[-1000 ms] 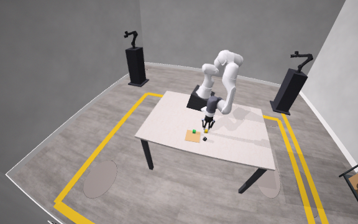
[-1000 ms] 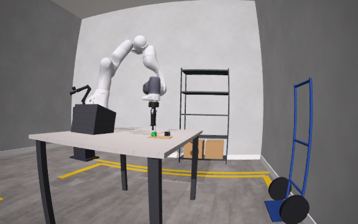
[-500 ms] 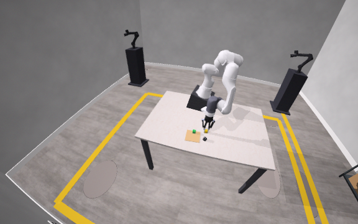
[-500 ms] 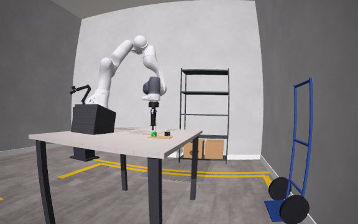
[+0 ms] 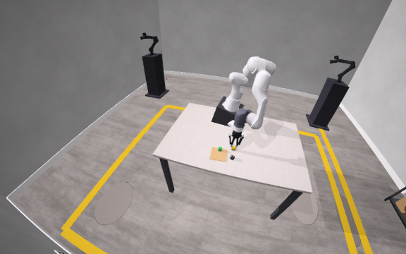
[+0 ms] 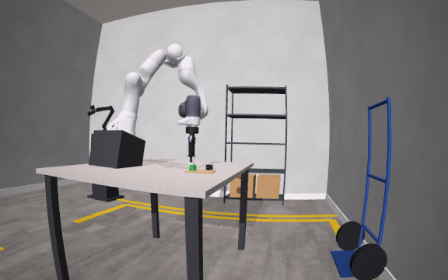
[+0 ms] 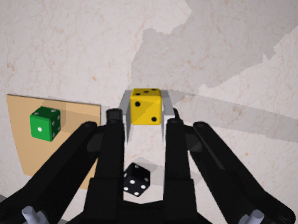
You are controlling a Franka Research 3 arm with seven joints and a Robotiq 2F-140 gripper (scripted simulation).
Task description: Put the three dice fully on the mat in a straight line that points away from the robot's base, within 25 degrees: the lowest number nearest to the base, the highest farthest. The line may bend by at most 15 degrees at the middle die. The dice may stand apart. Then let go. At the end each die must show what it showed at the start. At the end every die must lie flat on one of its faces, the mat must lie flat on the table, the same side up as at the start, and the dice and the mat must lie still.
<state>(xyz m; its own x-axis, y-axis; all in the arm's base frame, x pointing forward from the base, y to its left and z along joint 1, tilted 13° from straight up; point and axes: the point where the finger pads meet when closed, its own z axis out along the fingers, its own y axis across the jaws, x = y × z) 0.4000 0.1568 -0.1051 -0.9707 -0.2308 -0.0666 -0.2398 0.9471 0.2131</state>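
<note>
Right now my hand is 110 mm to the left of the tan mat, 100 mm short of it and 40 mm above it. Also, from my hand: yellow die 20 mm below; then black die 100 mm ahead, 20 mm below, 10 mm to the left; then green die 110 mm to the right, 50 mm ahead, 20 mm below.
</note>
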